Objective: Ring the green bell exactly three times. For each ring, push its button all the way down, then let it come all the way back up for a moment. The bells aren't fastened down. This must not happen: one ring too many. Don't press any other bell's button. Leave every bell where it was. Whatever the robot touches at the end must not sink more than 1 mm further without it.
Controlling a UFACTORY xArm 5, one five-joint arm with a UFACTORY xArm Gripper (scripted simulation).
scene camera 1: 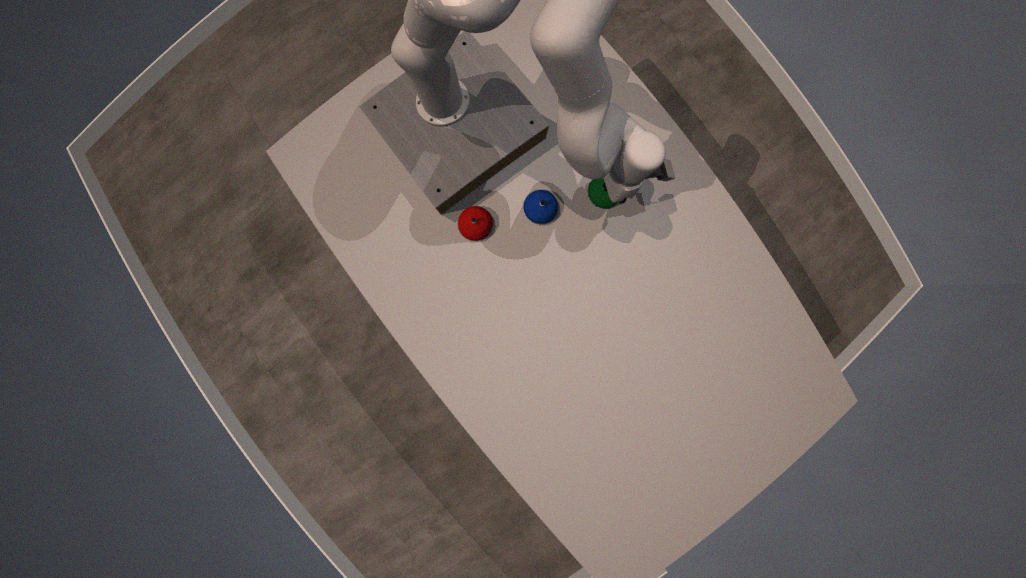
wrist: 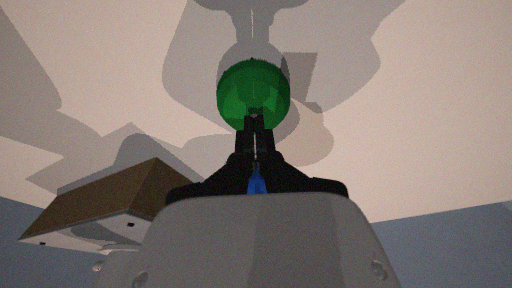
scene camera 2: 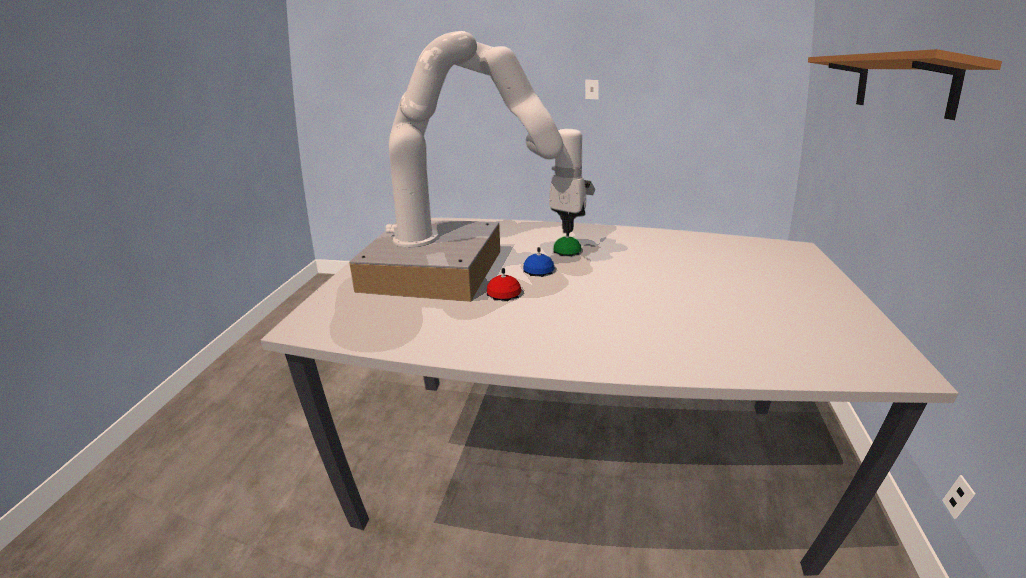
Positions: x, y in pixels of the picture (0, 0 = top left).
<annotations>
My gripper shows in scene camera 1 (609, 186), in the wrist view and in scene camera 2. A red bell shows in scene camera 1 and in scene camera 2; in the wrist view it is hidden by my gripper. The same spot on the red bell: (scene camera 1: 481, 225) is (scene camera 2: 511, 277). The same spot on my gripper: (wrist: 232, 179) is (scene camera 2: 565, 212).
</annotations>
